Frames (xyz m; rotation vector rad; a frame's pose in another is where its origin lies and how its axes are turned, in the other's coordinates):
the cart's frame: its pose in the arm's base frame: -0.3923 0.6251 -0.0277 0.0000 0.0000 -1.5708
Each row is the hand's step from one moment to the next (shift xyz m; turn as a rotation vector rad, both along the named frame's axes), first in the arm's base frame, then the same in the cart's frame.
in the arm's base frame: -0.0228 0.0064 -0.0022 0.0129 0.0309 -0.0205
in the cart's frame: -0.0064 -0.0228 -0.0022 -0.0309 0.0129 -0.0205
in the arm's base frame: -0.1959 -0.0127 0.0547 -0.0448 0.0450 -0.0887
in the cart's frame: 0.0127 -0.1959 0.0547 -0.0450 -0.0448 -0.0887
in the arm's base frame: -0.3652 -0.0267 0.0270 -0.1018 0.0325 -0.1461
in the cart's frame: 0.0267 -0.3652 0.0270 -0.0325 -0.1018 -0.1461
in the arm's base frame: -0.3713 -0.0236 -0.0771 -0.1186 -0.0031 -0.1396
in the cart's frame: 0.0236 -0.3713 -0.0771 0.0031 -0.1186 -0.1396
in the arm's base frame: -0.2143 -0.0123 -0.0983 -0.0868 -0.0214 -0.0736
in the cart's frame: 0.0123 -0.2143 -0.0983 0.0214 -0.0868 -0.0736
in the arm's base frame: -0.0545 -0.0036 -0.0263 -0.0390 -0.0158 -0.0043
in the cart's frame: 0.0036 -0.0545 -0.0263 0.0158 -0.0390 -0.0043
